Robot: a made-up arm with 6 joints.
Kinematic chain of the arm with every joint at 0, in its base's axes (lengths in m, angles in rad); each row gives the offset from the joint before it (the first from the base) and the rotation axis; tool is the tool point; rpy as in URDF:
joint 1: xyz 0.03 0 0.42 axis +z
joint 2: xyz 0.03 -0.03 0 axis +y
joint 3: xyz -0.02 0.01 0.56 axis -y
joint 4: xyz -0.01 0.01 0 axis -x
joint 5: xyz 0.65 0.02 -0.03 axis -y
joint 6: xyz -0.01 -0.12 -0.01 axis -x
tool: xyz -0.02 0.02 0 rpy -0.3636 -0.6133 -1.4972
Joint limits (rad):
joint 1: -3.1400..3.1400
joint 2: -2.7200..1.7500
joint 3: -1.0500..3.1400
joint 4: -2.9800..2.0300
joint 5: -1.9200..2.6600
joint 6: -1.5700..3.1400
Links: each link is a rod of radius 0.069 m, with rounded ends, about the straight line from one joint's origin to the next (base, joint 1, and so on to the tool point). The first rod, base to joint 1, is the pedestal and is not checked.
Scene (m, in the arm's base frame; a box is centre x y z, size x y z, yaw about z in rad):
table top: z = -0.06
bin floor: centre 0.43 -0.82 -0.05 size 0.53 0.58 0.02 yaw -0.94
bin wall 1: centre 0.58 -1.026 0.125 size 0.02 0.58 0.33 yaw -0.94
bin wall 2: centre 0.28 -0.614 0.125 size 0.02 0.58 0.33 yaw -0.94
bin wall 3: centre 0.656 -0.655 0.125 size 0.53 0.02 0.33 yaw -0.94
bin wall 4: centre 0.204 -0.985 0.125 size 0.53 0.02 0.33 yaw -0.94
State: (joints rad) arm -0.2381 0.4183 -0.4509 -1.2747 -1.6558 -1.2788
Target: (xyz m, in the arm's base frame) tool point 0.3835 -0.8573 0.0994
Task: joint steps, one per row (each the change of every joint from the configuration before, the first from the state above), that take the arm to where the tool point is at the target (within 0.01 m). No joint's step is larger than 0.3 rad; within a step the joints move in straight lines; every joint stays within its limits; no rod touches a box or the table.
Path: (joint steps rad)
1: -0.2970 0.1134 0.2314 0.0401 -0.0154 -0.0021
2: -0.2971 0.1134 0.2314 0.0400 -0.0153 -0.0021
3: -0.2970 0.1134 0.2314 0.0401 -0.0154 -0.0021
4: 0.0002 0.2237 0.0691 0.0034 -0.0150 -0.0026
5: 0.0001 0.2237 0.0690 0.0034 -0.0149 -0.0026

